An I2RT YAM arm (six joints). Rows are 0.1 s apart.
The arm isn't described. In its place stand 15 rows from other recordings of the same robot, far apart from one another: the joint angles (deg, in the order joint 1, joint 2, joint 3, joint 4, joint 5, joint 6), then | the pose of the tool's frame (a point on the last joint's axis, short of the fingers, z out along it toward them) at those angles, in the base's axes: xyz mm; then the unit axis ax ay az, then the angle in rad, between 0 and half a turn.
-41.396 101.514 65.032 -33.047 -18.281 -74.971 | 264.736 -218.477 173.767 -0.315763 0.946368 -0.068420 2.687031
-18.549 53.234 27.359 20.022 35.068 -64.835 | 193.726 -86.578 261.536 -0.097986 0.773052 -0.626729 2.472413
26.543 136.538 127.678 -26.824 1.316 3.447 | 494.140 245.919 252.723 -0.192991 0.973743 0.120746 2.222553
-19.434 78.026 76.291 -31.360 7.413 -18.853 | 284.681 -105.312 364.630 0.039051 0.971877 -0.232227 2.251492
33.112 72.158 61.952 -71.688 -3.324 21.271 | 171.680 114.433 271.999 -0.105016 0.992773 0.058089 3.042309
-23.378 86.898 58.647 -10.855 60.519 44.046 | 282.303 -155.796 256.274 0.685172 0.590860 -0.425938 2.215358
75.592 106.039 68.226 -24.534 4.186 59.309 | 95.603 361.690 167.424 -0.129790 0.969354 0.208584 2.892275
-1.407 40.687 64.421 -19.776 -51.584 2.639 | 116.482 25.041 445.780 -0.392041 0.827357 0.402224 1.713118
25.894 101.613 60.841 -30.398 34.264 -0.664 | 306.745 126.628 159.653 -0.173747 0.951074 -0.255481 2.706120
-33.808 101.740 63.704 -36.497 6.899 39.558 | 274.157 -188.734 162.896 0.603073 0.795903 -0.053313 2.866439
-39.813 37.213 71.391 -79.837 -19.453 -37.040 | 49.005 -25.414 383.502 -0.045203 0.992001 -0.117861 2.343331
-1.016 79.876 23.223 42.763 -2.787 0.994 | 264.737 -2.963 175.411 -0.001500 0.999707 0.024164 1.813676
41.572 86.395 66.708 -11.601 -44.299 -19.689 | 237.342 243.749 299.273 -0.617544 0.650153 0.442652 2.354578
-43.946 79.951 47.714 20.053 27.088 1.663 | 216.618 -231.306 271.207 0.496402 0.741313 -0.451708 2.085657
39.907 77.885 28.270 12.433 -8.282 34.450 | 193.130 168.208 157.867 -0.078590 0.938335 0.336676 2.502007
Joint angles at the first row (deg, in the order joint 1, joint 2, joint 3, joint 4, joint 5, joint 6):
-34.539, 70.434, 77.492, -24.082, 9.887, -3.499
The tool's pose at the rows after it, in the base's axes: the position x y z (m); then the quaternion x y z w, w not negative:
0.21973 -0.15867 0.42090 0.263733 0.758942 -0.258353 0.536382
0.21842 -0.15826 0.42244 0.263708 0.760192 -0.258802 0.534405
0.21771 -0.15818 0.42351 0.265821 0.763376 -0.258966 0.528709
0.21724 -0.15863 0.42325 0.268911 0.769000 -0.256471 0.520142
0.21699 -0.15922 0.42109 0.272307 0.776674 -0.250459 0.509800
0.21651 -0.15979 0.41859 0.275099 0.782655 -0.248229 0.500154
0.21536 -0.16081 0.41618 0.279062 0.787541 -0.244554 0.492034
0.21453 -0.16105 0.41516 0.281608 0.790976 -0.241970 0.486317
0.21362 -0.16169 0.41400 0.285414 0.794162 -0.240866 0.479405
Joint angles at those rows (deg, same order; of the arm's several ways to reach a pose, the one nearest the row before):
-34.541, 70.408, 77.773, -24.552, 9.887, -3.516
-34.628, 70.326, 78.199, -25.289, 9.878, -3.628
-34.671, 70.486, 78.889, -26.561, 10.106, -3.603
-34.805, 70.786, 79.571, -28.207, 10.120, -3.428
-34.978, 71.103, 79.980, -29.978, 9.817, -3.079
-35.133, 71.279, 80.068, -31.252, 9.839, -2.988
-35.484, 71.375, 80.069, -32.385, 9.592, -2.735
-35.643, 71.445, 80.233, -33.343, 9.484, -2.551
-35.855, 71.565, 80.419, -34.341, 9.578, -2.373

